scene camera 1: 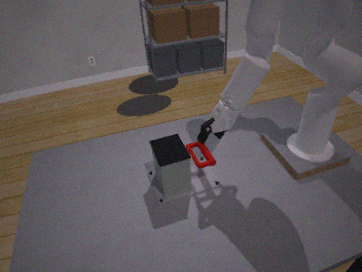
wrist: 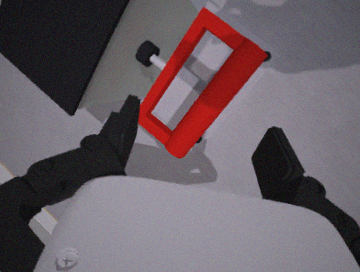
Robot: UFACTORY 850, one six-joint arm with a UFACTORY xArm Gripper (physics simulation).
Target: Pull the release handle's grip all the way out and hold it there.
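The release handle's red grip (scene camera 1: 207, 163) (wrist: 220, 95) is a rectangular loop with a thick rounded outer bar. It stands beside the pale grey-green housing (scene camera 1: 172, 175) (wrist: 107, 65) with the black top (scene camera 1: 170, 149) (wrist: 55, 40). A short light rod with a black knob (wrist: 147, 53) shows between housing and grip in the wrist view. My gripper (scene camera 1: 211, 137) (wrist: 201, 129) is open and empty, close to the grip. In the wrist view the red loop lies between the fingers' lines, nearer the left finger and ahead of the fingertips. Whether a finger touches it I cannot tell.
The housing stands on a light base plate with dark screws, on a grey mat (scene camera 1: 75, 225). The arm's wood-edged base board (scene camera 1: 280, 157) is at the right. A shelf rack (scene camera 1: 226, 50) with brown and grey boxes stands behind, by the wall.
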